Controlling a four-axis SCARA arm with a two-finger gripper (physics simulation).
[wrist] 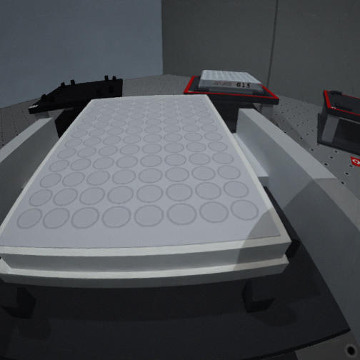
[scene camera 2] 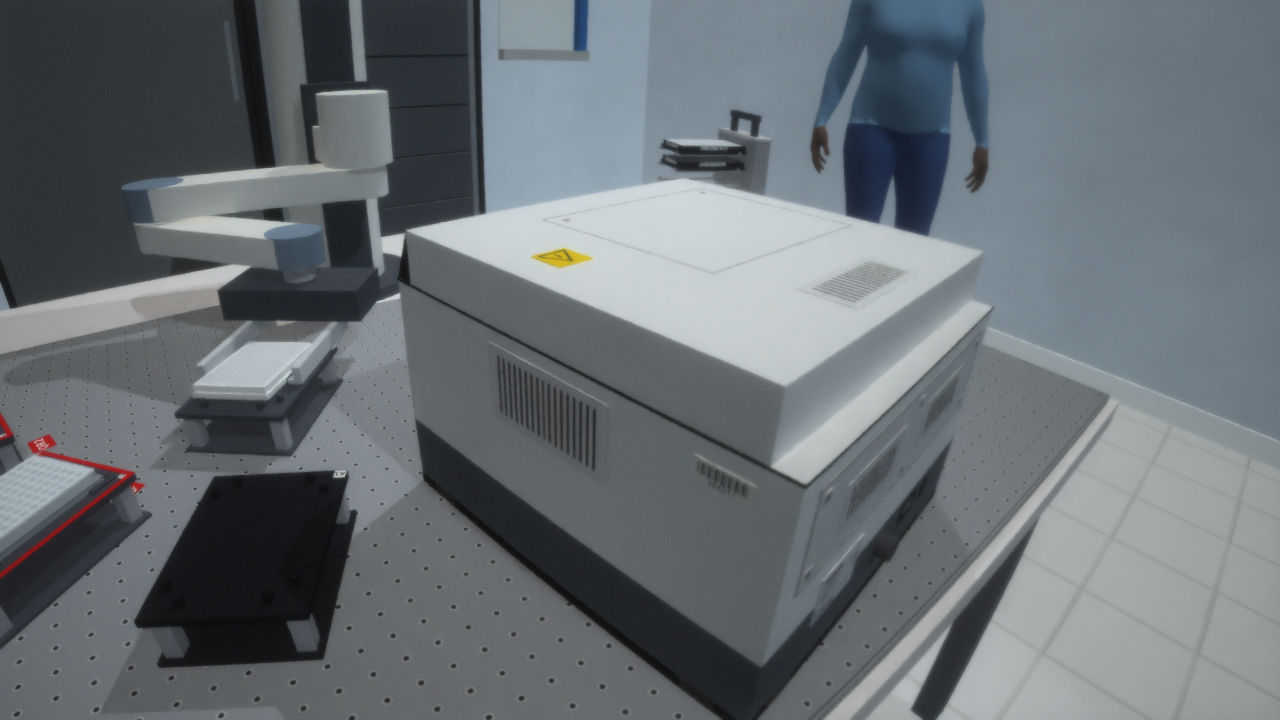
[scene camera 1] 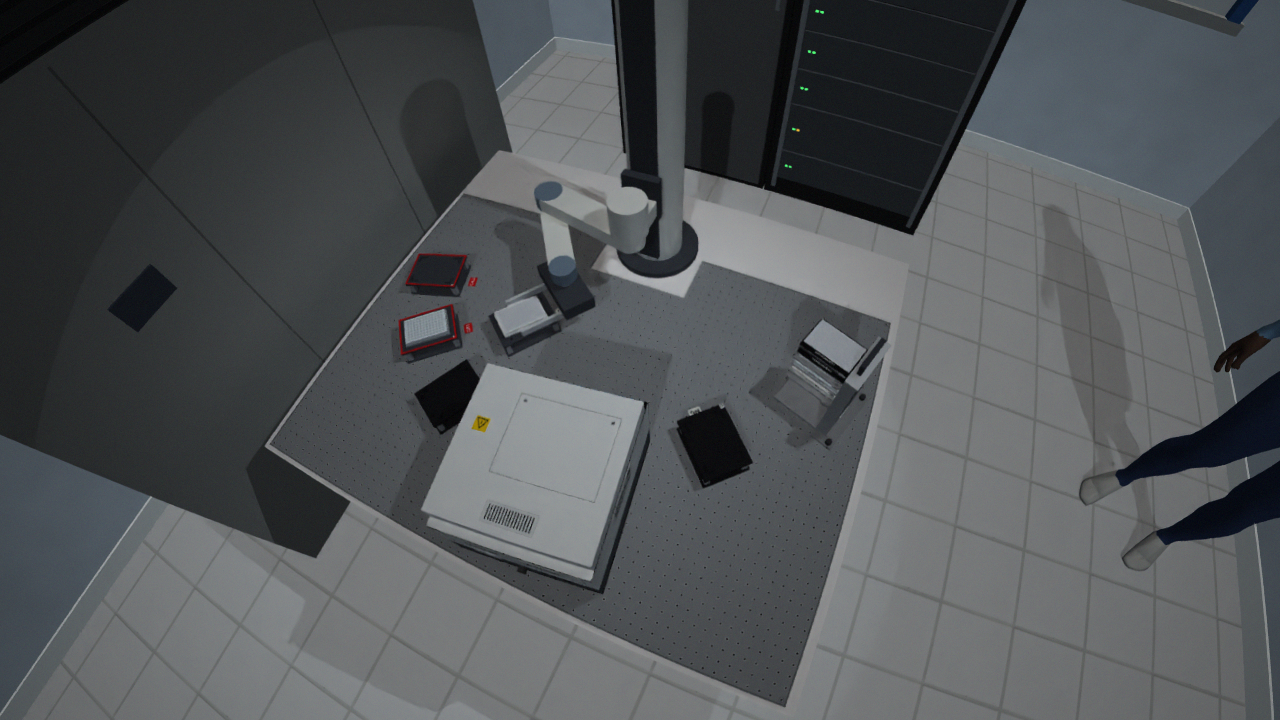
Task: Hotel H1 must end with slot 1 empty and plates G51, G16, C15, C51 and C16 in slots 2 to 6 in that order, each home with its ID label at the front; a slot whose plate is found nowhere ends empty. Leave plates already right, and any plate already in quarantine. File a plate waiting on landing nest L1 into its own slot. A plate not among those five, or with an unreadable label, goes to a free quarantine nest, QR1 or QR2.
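Pixels of known places: gripper, between the fingertips: (scene camera 2: pixel 248 374) (scene camera 1: pixel 513 318); arm's base, origin of its link: (scene camera 1: pixel 657 246).
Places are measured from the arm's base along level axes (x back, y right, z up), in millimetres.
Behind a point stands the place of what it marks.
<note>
My gripper (scene camera 1: pixel 526 313) {x -440, y 230, z 77 mm} (scene camera 2: pixel 250 368) {x -440, y 230, z 77 mm} (wrist: pixel 145 127) is shut on a white plate (scene camera 1: pixel 520 317) {x -433, y 211, z 82 mm} (scene camera 2: pixel 255 367) {x -438, y 220, z 83 mm} (wrist: pixel 145 165), level over a black nest (scene camera 2: pixel 234 412) {x -488, y 256, z 63 mm} (wrist: pixel 150 325). The plate is at or barely above the nest's pegs; contact is unclear. No ID label shows on its near edge in the wrist view. Hotel H1 (scene camera 1: pixel 839 410) {x -420, y -620, z 156 mm} (scene camera 2: pixel 757 161) {x -414, y -605, z 231 mm} stands at the table's right with a white plate (scene camera 1: pixel 833 345) {x -327, y -556, z 253 mm} (scene camera 2: pixel 702 145) {x -347, y -534, z 252 mm} on top and slots below; its labels are unreadable. A plate marked G15 (scene camera 1: pixel 426 328) {x -561, y 447, z 77 mm} (wrist: pixel 231 80) sits in a red-edged quarantine nest (scene camera 1: pixel 456 340) {x -547, y 365, z 44 mm} (wrist: pixel 270 96).
Another red-edged nest (scene camera 1: pixel 436 270) {x -370, y 558, z 63 mm} (wrist: pixel 345 102) holds no plate. A black nest (scene camera 1: pixel 444 394) {x -705, y 289, z 62 mm} (scene camera 2: pixel 250 546) {x -704, y 282, z 63 mm} (wrist: pixel 82 96) stands beside the large white instrument (scene camera 1: pixel 537 465) {x -816, y -100, z 266 mm} (scene camera 2: pixel 626 358) {x -896, y 79, z 244 mm}. Another black nest (scene camera 1: pixel 713 443) {x -561, y -378, z 62 mm} lies between instrument and hotel. A person stands beyond the table.
</note>
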